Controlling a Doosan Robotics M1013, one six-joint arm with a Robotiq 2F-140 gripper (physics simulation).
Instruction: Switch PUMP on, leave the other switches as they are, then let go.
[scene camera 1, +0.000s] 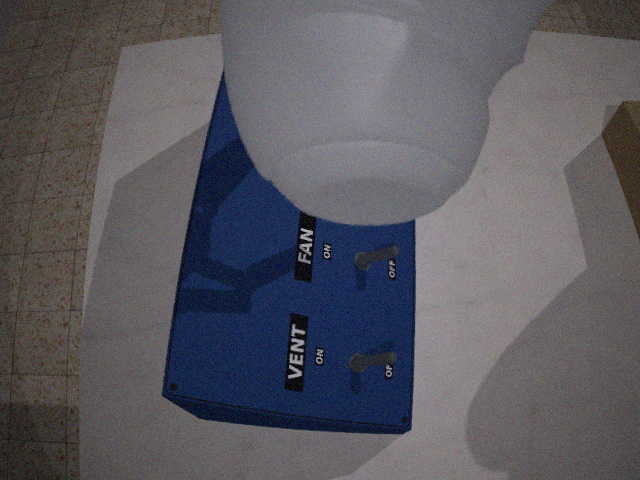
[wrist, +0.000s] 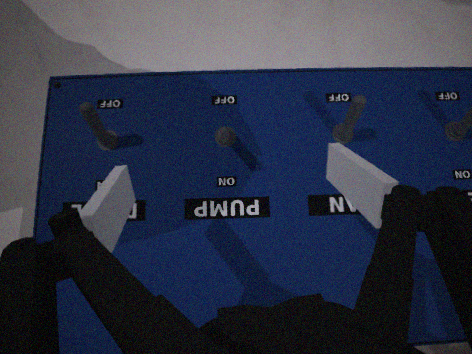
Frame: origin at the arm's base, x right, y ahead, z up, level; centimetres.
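Where they show: gripper, fingertip midpoint: (wrist: 231, 171).
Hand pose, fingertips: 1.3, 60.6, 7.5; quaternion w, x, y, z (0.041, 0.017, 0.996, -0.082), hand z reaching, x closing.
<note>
Each offset is from my fingertips to the top centre of the thing, as dx, dy, dz. "pt": to the spot under its first point. Level surfaces: height alone.
The blue panel (scene camera 1: 268, 356) (wrist: 165, 275) carries a row of toggle switches. The PUMP switch {+0.4, -1.9, -4.1} (wrist: 226, 136) shows almost end-on in the wrist view, unlike its neighbours; its shadow falls toward the ON side, and it appears tilted toward ON. The arm hides it in the scene view. The FAN switch {-11.6, -2.1, -5.3} (scene camera 1: 377, 256) (wrist: 351, 119) and VENT switch {-23.6, -1.0, -5.3} (scene camera 1: 372, 360) (wrist: 456, 130) lean toward OFF. The switch on PUMP's other side {pt +11.9, -4.2, -6.6} (wrist: 97, 125) leans toward OFF, its label partly hidden. My gripper (wrist: 231, 171) is open and empty, its pale fingertips spread wide on either side of PUMP, clear of its lever.
The white arm (scene camera 1: 356, 113) covers the upper middle of the scene view and part of the panel. The panel rests on a pale table {dz -18.3} (scene camera 1: 454, 248). A brown block (scene camera 1: 626, 139) stands at the right edge. Tiled floor (scene camera 1: 41, 206) shows on the left.
</note>
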